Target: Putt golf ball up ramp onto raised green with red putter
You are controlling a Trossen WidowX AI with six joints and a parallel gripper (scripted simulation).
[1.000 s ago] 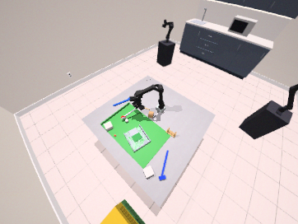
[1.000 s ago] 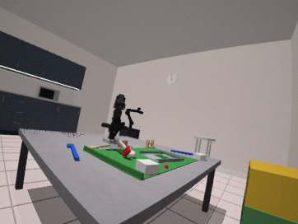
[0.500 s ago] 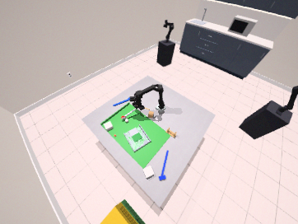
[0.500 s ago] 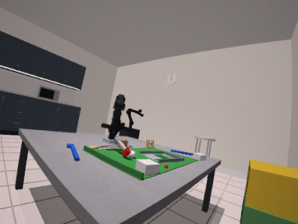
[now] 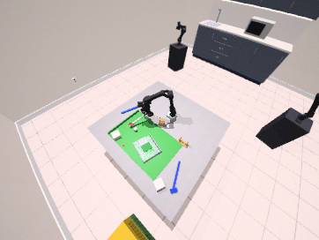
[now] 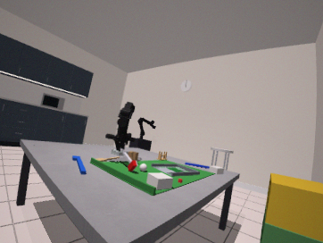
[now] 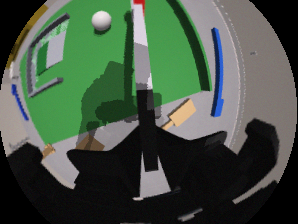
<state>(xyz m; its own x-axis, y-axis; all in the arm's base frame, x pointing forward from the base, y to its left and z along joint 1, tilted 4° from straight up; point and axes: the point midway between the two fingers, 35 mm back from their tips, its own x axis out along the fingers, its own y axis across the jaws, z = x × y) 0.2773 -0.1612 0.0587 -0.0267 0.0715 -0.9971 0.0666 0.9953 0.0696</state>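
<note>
Now: the red putter 120 mm ahead of my gripper tip and 10 mm below it. The rest, counted from my gripper tip: small red marker 430 mm ahead, 150 mm to the left, 60 mm below; white golf ball 220 mm ahead, 60 mm to the left, 50 mm below.
</note>
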